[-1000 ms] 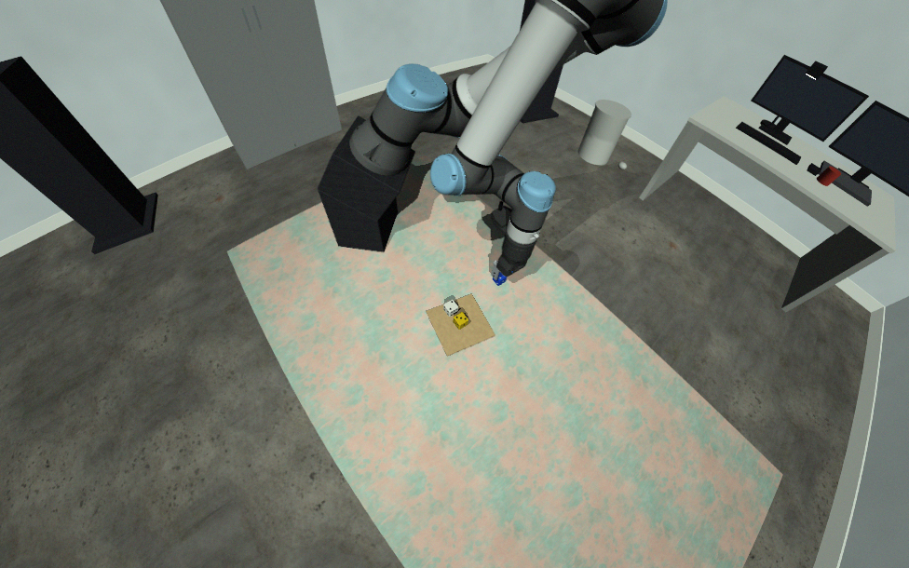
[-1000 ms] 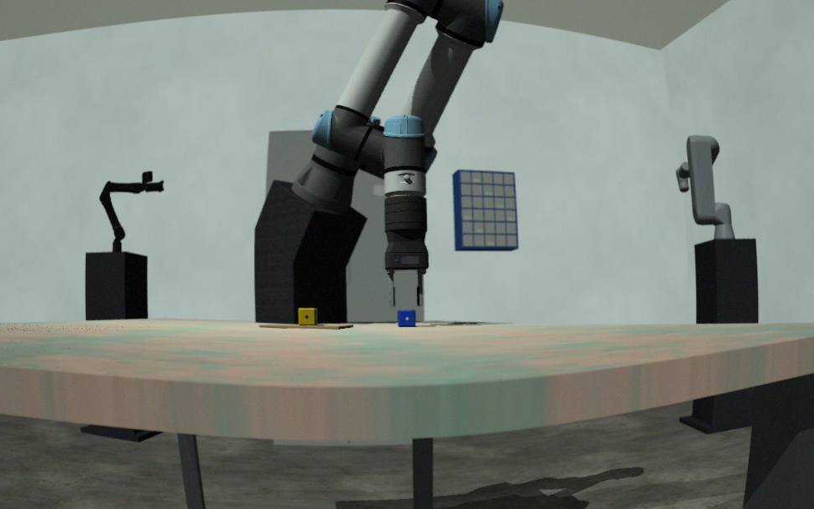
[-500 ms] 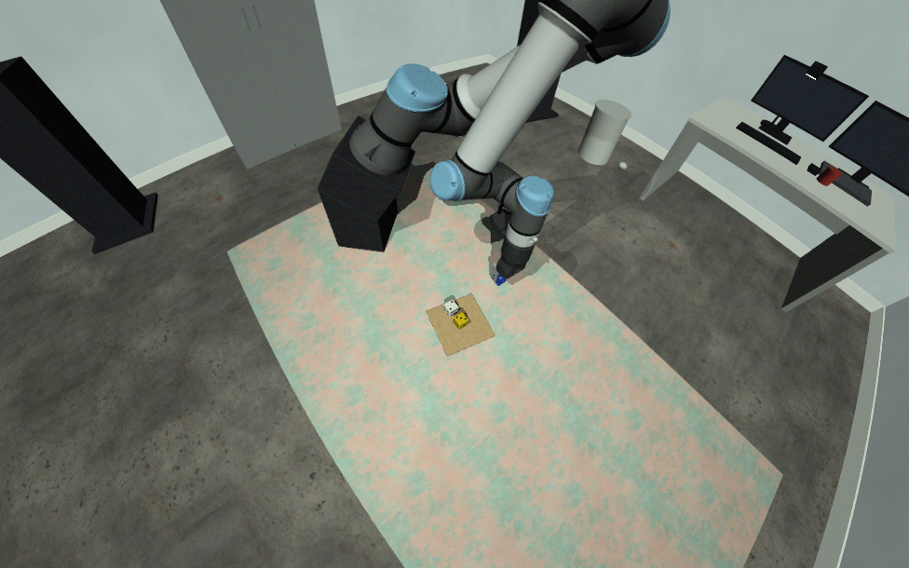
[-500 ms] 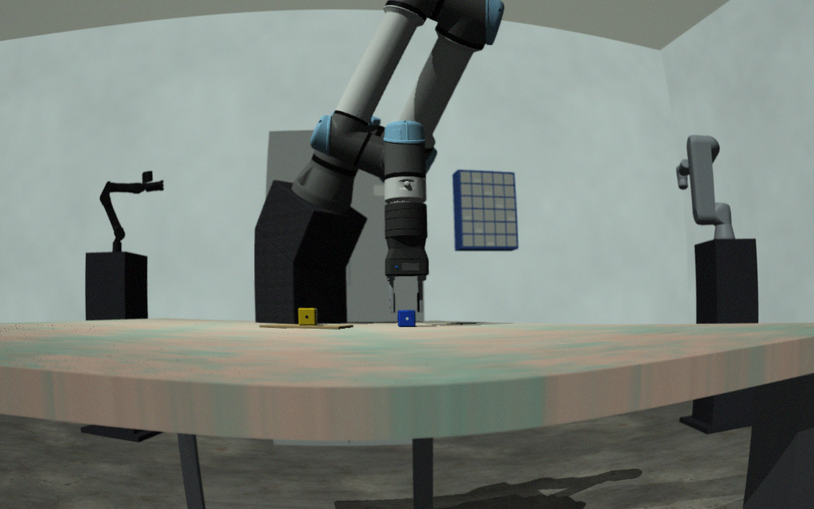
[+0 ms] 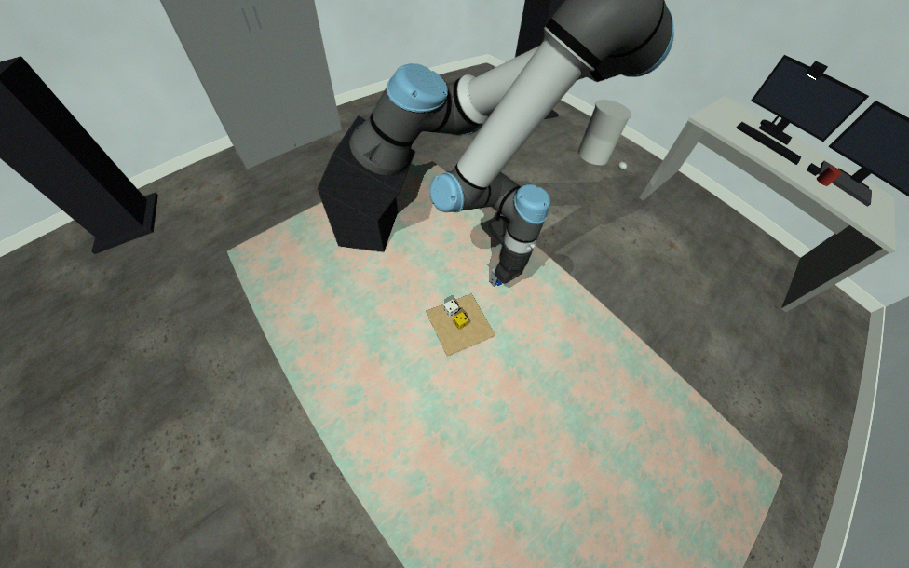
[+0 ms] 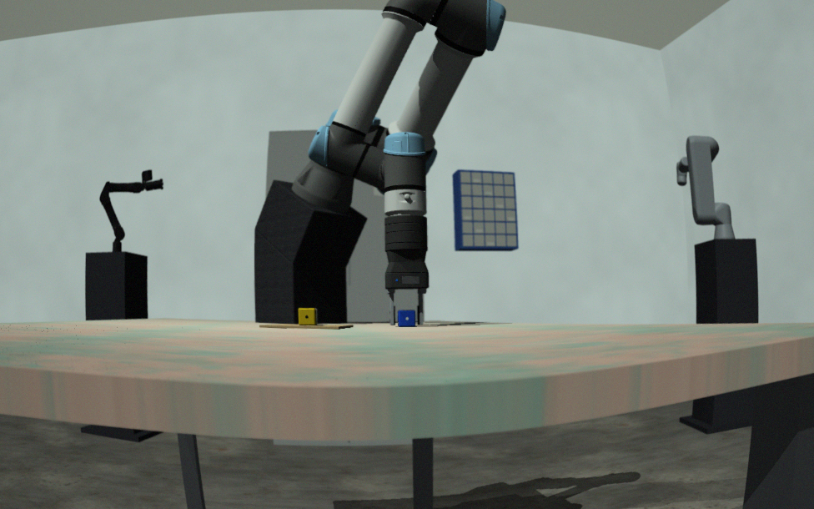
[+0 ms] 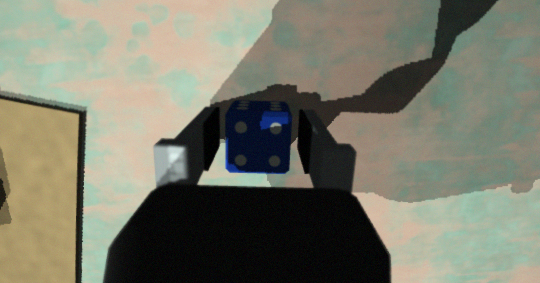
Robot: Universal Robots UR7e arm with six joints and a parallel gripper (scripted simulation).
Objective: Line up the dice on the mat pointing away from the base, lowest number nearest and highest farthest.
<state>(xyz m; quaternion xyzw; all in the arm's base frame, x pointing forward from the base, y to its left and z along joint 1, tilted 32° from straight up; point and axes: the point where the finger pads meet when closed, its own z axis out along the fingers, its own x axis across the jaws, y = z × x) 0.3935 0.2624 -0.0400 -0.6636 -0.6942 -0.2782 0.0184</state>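
Now: hand 1 cm above the blue die. Also, from my hand: yellow die 7 cm ahead, 17 cm to the right; white die 3 cm ahead, 17 cm to the right; tan mat 7 cm ahead, 17 cm to the right, 2 cm below.
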